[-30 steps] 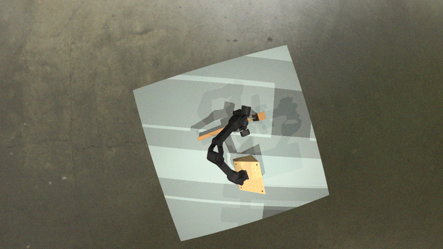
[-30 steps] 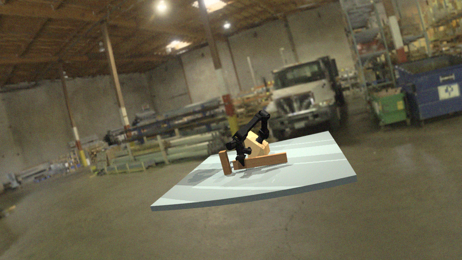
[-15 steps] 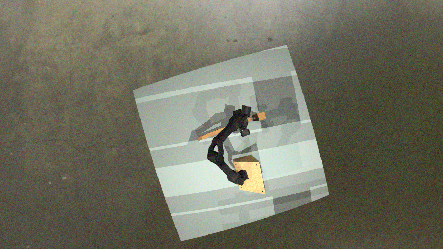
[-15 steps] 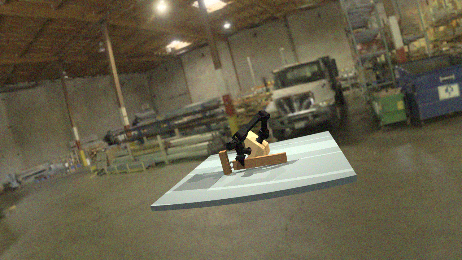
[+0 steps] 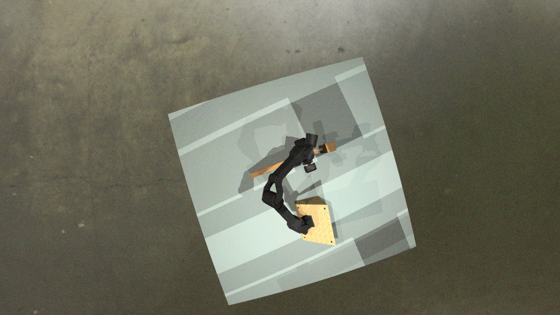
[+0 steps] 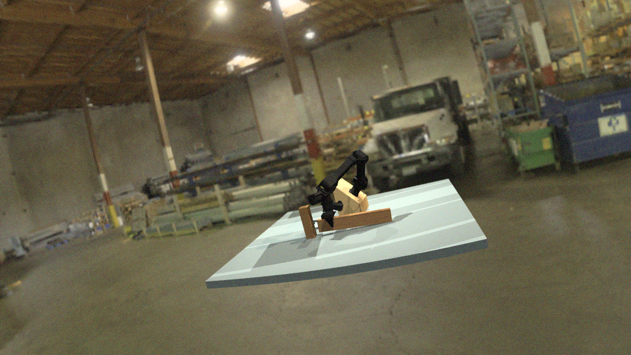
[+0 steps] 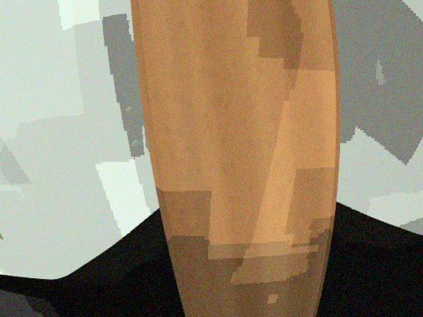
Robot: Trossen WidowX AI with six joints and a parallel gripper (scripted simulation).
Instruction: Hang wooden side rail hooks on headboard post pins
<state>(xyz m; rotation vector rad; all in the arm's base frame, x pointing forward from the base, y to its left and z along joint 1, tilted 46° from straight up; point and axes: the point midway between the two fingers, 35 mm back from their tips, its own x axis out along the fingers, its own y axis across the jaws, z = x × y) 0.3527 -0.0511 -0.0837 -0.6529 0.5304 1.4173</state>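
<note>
Right now my gripper tip is 130 mm to the left of the headboard post and 40 mm below it.
</note>
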